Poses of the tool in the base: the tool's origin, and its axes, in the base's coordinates. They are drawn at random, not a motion.
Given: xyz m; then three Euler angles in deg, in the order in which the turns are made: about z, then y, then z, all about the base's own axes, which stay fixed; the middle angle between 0 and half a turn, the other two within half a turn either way.
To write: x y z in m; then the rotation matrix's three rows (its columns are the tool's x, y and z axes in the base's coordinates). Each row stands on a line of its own. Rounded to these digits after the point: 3 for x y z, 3 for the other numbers.
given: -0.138 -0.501 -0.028 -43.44 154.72 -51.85
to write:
-0.138 -0.501 -0.028
-0.946 0.187 0.264
0.092 0.937 -0.336
-0.310 -0.294 -0.904

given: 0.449 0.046 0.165 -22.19 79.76 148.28
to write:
0.449 0.046 0.165
0.059 -0.544 -0.837
0.408 -0.752 0.517
-0.911 -0.372 0.178

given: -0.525 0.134 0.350 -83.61 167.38 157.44
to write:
-0.525 0.134 0.350
0.482 0.853 -0.202
0.876 -0.475 0.084
-0.024 -0.217 -0.976

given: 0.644 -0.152 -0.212 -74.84 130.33 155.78
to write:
0.644 -0.152 -0.212
0.550 0.462 -0.695
0.811 -0.495 0.313
-0.199 -0.736 -0.647

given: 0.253 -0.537 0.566 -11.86 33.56 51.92
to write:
0.253 -0.537 0.566
0.665 -0.665 0.341
0.515 0.738 0.435
-0.541 -0.114 0.833

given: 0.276 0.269 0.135 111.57 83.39 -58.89
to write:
0.276 0.269 0.135
0.774 -0.370 0.513
0.517 -0.098 -0.850
0.365 0.924 0.115

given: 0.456 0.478 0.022 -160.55 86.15 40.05
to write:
0.456 0.478 0.022
0.166 0.624 0.764
-0.296 -0.707 0.642
0.941 -0.332 0.067

